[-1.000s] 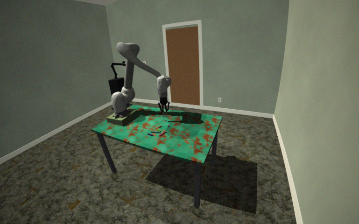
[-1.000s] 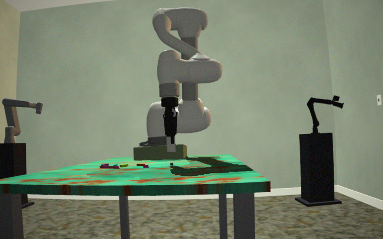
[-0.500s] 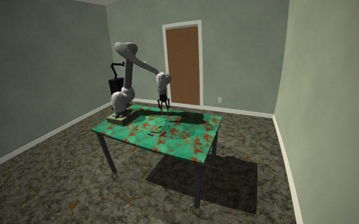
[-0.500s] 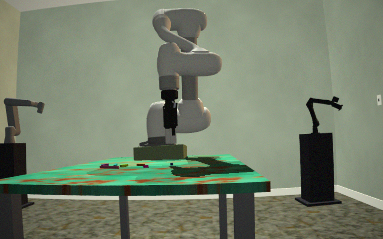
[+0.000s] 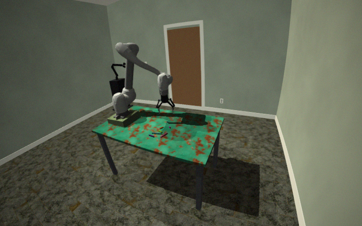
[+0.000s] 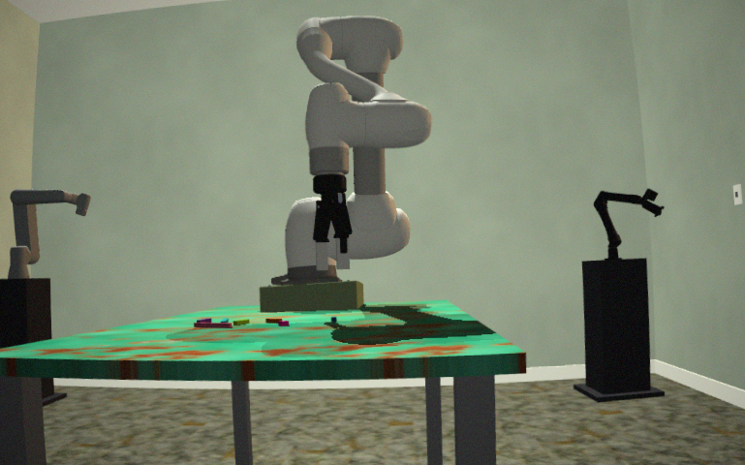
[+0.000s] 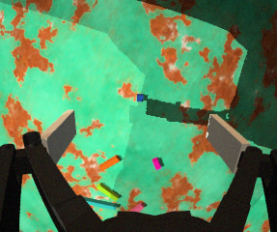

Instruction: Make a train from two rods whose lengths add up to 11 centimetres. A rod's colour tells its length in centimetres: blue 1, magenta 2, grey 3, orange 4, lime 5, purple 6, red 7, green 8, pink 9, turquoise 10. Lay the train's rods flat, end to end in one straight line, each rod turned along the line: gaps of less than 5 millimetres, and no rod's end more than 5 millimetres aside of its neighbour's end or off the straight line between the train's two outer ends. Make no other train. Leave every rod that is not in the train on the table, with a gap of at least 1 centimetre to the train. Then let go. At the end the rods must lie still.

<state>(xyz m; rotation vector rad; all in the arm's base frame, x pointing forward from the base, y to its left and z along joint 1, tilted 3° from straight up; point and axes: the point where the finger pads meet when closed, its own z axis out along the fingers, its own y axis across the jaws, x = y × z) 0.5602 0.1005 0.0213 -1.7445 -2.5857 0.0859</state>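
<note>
The turquoise rod is 250 mm to the right of my hand and 120 mm below it. Round my hand: small blue rod (120 mm below); then orange rod (140 mm to the right, 120 mm below); then magenta rod (80 mm ahead, 100 mm to the right, 120 mm below).
</note>
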